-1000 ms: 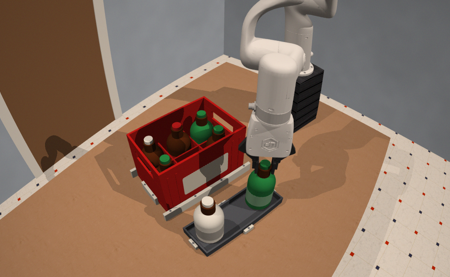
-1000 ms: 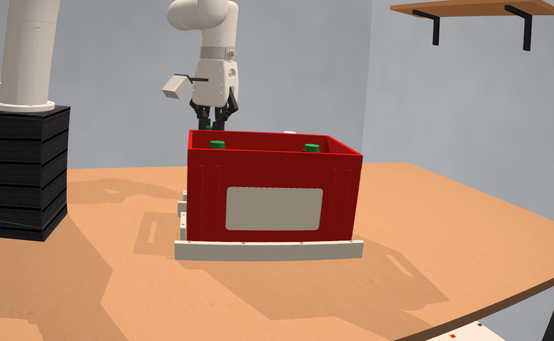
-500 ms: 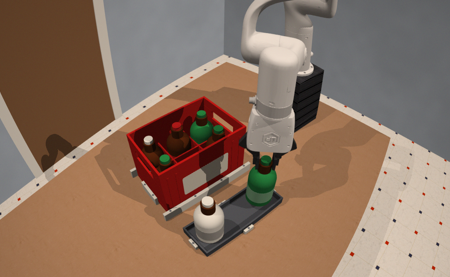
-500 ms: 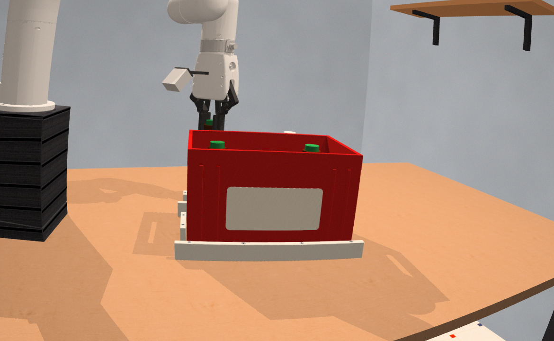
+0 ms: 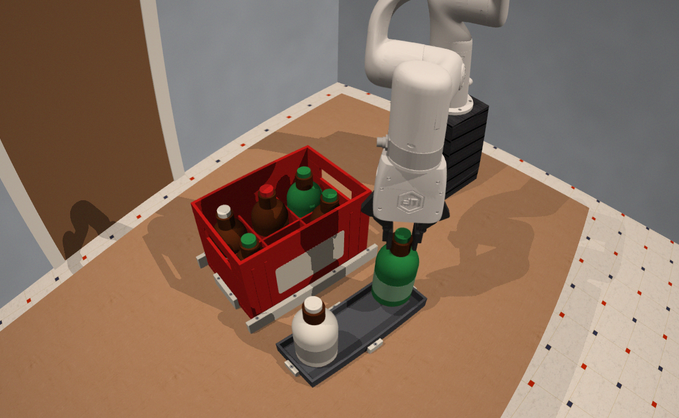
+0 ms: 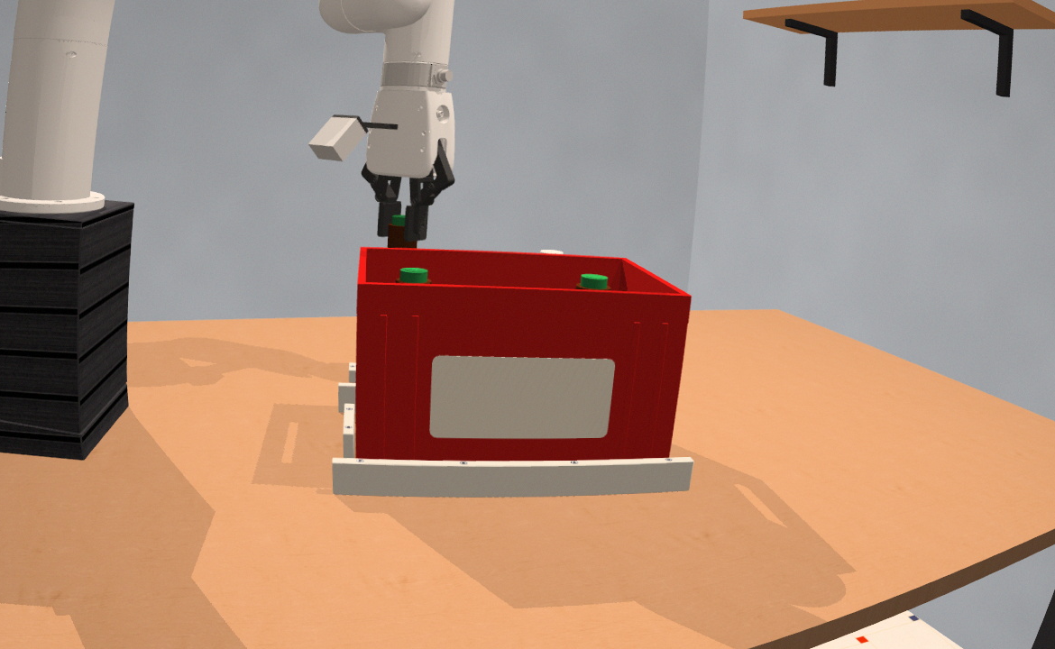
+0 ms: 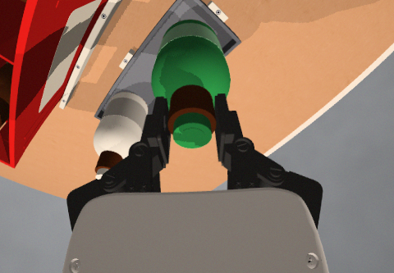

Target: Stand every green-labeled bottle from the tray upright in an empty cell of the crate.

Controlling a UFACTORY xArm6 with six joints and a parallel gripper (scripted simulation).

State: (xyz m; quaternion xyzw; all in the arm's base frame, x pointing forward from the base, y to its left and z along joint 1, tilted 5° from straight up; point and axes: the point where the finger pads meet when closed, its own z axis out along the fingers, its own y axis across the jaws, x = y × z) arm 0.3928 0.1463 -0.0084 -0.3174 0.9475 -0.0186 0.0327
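My hand is 70 mm above the green bottle. Also, from my hand: dark tray (180 mm below, 90 mm ahead, 10 mm to the right); then crate (220 mm to the right, 100 mm below, 60 mm ahead); then white-labeled bottle (170 mm ahead, 100 mm below, 30 mm to the right).
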